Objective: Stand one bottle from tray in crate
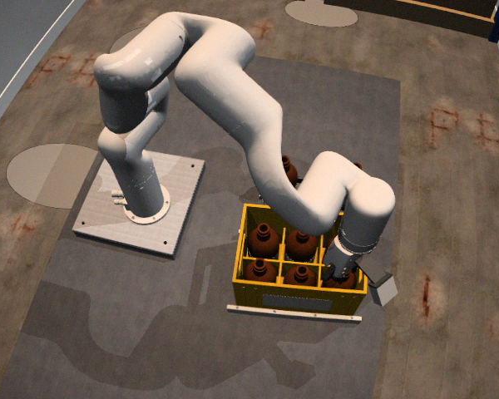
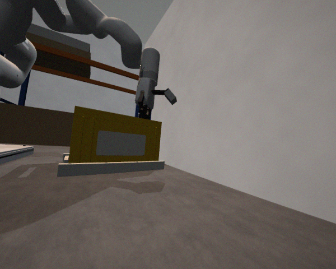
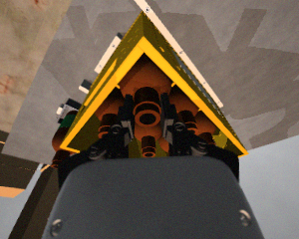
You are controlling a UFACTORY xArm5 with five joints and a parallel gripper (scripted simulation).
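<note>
The yellow crate lies 9 cm below my hand, 8 cm behind it and 5 cm to the left of it. Round my hand: tray: 28 cm to the left, 17 cm below, 4 cm behind.
</note>
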